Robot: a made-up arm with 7 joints. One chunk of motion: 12 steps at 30 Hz.
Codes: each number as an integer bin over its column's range. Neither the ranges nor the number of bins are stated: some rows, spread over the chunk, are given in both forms.
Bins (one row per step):
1: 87 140 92 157 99 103 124
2: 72 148 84 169 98 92 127
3: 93 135 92 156 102 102 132
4: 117 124 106 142 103 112 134
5: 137 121 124 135 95 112 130
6: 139 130 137 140 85 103 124
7: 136 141 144 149 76 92 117
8: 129 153 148 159 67 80 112
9: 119 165 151 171 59 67 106
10: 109 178 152 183 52 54 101
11: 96 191 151 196 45 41 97
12: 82 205 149 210 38 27 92
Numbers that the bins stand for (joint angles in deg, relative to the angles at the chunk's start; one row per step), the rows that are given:
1: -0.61 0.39 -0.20 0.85 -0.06 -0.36 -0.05
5: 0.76 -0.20 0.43 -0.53 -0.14 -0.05 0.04
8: 0.54 0.80 0.90 0.98 -0.69 -1.18 -0.24
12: -0.75 2.43 0.92 4.18 -1.25 -3.05 -0.56
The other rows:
2: -1.02 0.64 -0.35 1.60 -0.08 -0.75 -0.01
3: -0.45 0.24 -0.20 0.79 0.00 -0.40 0.07
4: 0.21 -0.11 0.08 -0.09 0.02 -0.05 0.10
6: 0.82 0.08 0.69 -0.22 -0.33 -0.36 -0.05
7: 0.73 0.42 0.82 0.35 -0.51 -0.75 -0.16
9: 0.27 1.18 0.96 1.73 -0.84 -1.64 -0.34
10: -0.01 1.58 0.98 2.48 -0.98 -2.09 -0.42
11: -0.36 1.99 0.96 3.30 -1.12 -2.55 -0.48

